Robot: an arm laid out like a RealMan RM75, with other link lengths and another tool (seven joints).
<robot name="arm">
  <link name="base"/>
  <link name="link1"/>
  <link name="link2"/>
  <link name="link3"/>
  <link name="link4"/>
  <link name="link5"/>
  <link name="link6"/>
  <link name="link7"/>
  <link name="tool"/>
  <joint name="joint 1" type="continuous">
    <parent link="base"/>
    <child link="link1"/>
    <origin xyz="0 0 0.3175" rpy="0 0 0"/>
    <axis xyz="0 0 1"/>
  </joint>
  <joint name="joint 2" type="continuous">
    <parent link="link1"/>
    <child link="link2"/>
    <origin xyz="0 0 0" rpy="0 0 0"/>
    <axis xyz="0 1 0"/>
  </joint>
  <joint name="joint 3" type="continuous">
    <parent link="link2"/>
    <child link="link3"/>
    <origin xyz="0 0 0.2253" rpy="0 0 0"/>
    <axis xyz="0 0 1"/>
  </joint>
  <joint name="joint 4" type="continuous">
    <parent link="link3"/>
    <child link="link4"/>
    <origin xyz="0 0 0" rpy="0 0 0"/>
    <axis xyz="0 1 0"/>
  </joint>
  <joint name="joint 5" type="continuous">
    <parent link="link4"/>
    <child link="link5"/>
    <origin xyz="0 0 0.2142" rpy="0 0 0"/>
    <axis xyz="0 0 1"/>
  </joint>
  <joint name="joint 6" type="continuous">
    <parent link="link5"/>
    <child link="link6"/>
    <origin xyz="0 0 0" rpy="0 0 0"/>
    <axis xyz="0 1 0"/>
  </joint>
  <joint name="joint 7" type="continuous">
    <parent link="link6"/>
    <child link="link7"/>
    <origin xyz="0 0 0.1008" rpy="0 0 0"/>
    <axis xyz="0 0 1"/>
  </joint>
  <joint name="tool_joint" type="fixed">
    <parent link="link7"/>
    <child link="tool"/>
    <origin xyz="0.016 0.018 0.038" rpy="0 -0.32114 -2.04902"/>
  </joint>
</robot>
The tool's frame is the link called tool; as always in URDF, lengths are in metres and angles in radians. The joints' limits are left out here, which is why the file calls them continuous.
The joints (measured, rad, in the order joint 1, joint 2, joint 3, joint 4, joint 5, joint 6, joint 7), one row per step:
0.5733, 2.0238, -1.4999, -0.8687, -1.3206, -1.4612, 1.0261
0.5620, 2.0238, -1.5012, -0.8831, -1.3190, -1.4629, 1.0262
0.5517, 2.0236, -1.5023, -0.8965, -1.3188, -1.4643, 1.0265
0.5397, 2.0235, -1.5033, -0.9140, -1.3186, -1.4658, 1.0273
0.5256, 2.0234, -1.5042, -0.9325, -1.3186, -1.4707, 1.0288
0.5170, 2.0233, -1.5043, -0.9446, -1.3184, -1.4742, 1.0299
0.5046, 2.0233, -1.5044, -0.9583, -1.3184, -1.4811, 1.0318
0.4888, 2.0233, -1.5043, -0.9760, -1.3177, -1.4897, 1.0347
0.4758, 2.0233, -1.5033, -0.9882, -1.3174, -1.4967, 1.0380
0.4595, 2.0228, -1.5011, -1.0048, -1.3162, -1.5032, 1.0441
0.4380, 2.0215, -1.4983, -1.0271, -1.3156, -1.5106, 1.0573
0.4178, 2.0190, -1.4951, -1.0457, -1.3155, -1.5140, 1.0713
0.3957, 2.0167, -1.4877, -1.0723, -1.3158, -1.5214, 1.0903
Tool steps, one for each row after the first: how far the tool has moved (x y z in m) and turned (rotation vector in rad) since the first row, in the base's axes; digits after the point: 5 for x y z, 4 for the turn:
0.00025, -0.00138, 0.00117, 0.0036, 0.0038, 0.0027
0.00062, -0.00263, 0.00225, 0.0071, 0.0059, 0.0055
0.00062, -0.00403, 0.00369, 0.0119, 0.0088, 0.0098
0.00100, -0.00616, 0.00532, 0.0141, 0.0123, 0.0145
0.00104, -0.00745, 0.00650, 0.0157, 0.0150, 0.0179
0.00182, -0.00969, 0.00788, 0.0147, 0.0183, 0.0205
0.00266, -0.01250, 0.00974, 0.0138, 0.0233, 0.0233
0.00386, -0.01476, 0.01121, 0.0123, 0.0269, 0.0224
0.00514, -0.01711, 0.01349, 0.0126, 0.0318, 0.0190
0.00697, -0.02017, 0.01661, 0.0111, 0.0361, 0.0105
0.00952, -0.02249, 0.01964, 0.0115, 0.0375, -0.0032
0.01107, -0.02506, 0.02420, 0.0124, 0.0414, -0.0146

